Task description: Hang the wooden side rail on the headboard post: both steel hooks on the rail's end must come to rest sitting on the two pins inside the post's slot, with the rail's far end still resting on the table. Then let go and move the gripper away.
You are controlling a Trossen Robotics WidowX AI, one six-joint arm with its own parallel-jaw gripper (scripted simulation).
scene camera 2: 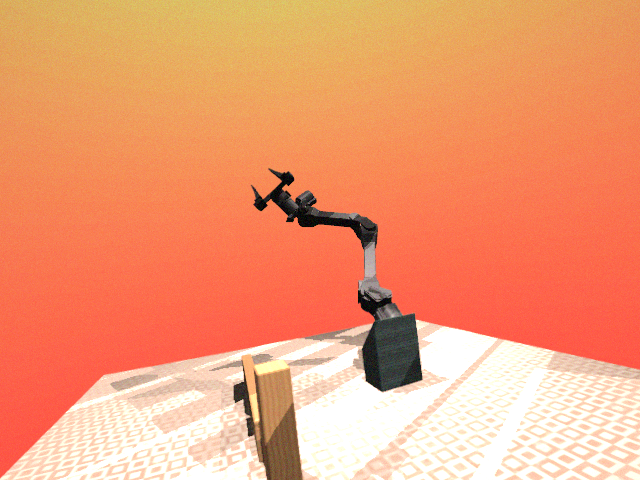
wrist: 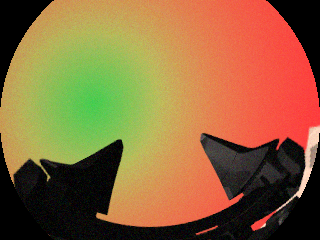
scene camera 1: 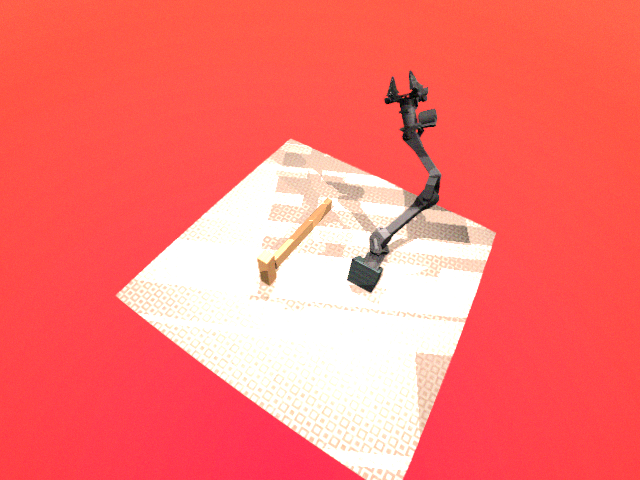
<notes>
My gripper is open, with nothing in its grasp. Further things: a wooden side rail.
My gripper shows as well in scene camera 2 and in the wrist view.
</notes>
